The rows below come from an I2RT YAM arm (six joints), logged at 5 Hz.
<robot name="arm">
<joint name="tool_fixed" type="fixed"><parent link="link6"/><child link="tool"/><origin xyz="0 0 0" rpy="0 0 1.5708"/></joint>
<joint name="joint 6" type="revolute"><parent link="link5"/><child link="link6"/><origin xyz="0.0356 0 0.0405" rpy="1.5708 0 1.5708"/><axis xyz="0 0 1"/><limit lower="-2.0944" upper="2.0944"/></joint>
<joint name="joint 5" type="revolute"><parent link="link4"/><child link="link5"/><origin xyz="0.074 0.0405 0.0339" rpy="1.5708 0 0"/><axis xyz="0 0 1"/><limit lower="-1.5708" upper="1.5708"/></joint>
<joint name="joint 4" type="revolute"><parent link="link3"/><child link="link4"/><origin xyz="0.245 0.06 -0.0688" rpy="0 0 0"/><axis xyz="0 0 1"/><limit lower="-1.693" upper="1.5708"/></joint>
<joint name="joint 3" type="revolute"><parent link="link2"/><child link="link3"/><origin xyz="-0.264 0 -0.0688" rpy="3.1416 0 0"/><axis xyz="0 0 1"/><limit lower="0" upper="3.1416"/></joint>
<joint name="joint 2" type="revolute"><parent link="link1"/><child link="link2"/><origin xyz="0.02 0.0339 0.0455" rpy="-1.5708 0 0"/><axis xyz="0 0 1"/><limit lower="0" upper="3.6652"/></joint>
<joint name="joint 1" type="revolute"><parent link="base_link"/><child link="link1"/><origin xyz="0 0 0.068" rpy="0 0 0"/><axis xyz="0 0 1"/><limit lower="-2.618" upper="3.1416"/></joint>
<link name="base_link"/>
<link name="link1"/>
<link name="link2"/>
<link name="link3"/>
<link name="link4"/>
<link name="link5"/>
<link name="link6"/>
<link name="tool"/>
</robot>
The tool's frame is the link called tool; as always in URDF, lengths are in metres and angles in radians.
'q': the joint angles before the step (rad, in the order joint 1, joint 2, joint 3, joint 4, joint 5, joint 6). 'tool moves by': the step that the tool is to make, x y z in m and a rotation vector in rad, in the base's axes. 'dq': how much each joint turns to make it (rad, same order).
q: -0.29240, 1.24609, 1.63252, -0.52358, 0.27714, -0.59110
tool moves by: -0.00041, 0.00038, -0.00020, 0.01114, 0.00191, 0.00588
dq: -0.00001, 0.00000, 0.00307, -0.01069, -0.00726, 0.00954
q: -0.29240, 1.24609, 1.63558, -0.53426, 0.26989, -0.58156
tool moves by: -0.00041, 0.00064, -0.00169, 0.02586, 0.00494, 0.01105
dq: -0.00002, -0.00073, 0.00080, -0.01947, -0.01451, 0.02213
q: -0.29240, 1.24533, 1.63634, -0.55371, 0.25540, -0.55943
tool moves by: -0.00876, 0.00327, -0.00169, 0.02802, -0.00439, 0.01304
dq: 0.00000, -0.03092, -0.02024, -0.02098, -0.01755, 0.02632
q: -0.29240, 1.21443, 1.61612, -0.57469, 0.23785, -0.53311
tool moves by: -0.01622, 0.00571, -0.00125, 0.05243, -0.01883, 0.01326
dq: -0.00001, -0.05416, -0.02862, -0.03470, -0.02289, 0.05379
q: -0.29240, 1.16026, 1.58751, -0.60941, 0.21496, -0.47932
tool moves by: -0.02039, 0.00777, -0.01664, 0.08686, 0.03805, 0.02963
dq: 0.00002, -0.08276, -0.07856, -0.07820, -0.04461, 0.06523
